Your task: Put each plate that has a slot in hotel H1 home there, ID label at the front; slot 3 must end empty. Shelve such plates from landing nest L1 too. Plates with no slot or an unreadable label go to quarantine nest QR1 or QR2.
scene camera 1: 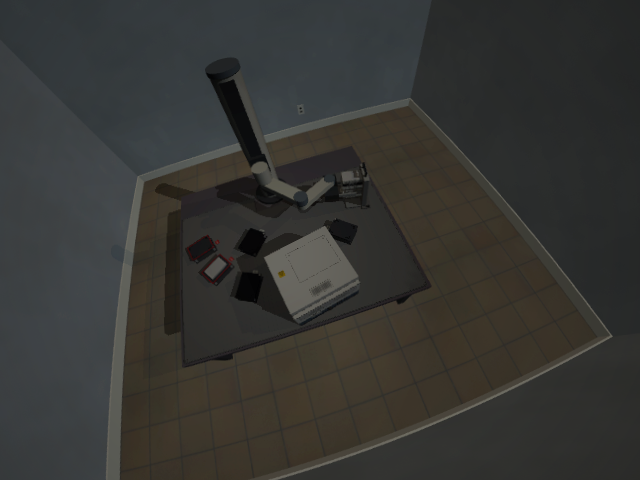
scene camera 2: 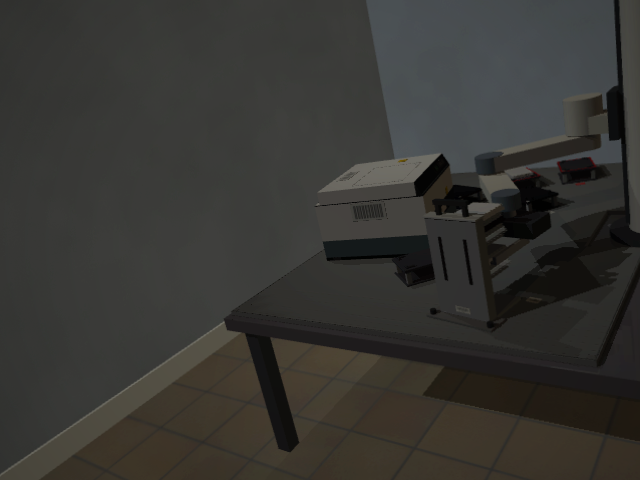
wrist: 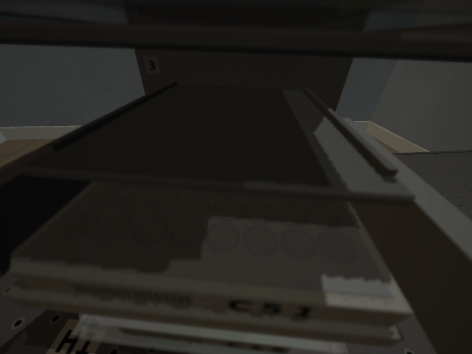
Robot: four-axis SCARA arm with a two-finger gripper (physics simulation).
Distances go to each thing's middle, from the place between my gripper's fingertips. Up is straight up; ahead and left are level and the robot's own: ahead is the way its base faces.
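Hotel H1 [scene camera 2: 479,298]: 1 cm ahead of my hand, 5 cm to the left of it.
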